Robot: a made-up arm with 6 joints.
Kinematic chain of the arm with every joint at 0, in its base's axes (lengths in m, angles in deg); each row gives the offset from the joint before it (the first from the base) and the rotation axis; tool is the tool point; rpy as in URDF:
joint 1: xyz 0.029 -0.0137 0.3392 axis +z
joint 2: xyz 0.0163 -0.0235 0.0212 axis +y
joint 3: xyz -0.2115 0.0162 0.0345 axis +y
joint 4: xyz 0.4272 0.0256 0.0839 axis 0.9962 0 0.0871
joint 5: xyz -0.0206 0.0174 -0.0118 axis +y
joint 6: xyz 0.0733 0.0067 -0.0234 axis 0.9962 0 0.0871
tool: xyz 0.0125 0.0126 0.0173 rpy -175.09 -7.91 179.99
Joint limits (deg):
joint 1: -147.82..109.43
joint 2: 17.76..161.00
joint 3: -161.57..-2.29
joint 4: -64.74..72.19
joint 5: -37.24..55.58
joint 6: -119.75..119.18
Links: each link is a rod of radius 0.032 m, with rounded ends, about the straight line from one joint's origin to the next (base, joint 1, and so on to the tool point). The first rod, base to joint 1, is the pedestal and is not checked.
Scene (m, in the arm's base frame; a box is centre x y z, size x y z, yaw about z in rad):
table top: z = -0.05
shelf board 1: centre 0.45 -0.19 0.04 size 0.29 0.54 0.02 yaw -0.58
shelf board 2: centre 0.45 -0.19 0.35 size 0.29 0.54 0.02 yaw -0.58
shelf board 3: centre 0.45 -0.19 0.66 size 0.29 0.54 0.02 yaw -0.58
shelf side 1: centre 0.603 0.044 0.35 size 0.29 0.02 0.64 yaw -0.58
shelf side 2: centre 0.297 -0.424 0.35 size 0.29 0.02 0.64 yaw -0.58
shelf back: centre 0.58 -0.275 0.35 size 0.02 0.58 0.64 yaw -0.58
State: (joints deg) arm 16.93 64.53 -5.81 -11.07 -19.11 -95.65
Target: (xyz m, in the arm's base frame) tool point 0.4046 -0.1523 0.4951
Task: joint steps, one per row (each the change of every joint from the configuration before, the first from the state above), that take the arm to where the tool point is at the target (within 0.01 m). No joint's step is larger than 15 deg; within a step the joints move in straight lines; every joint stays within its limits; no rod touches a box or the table.
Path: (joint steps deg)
1: -1.02 -10.35 0.62 -3.67 -0.74 -3.08
2: -1.03 -10.36 0.61 -3.67 -0.73 -3.09
3: -8.24 -13.03 -2.64 4.25 -8.33 0.19
4: -8.24 -13.03 -2.65 4.26 -8.33 0.19
5: -13.05 13.68 -11.79 -1.16 7.63 2.22
6: -13.06 13.68 -11.79 -1.16 7.64 2.22

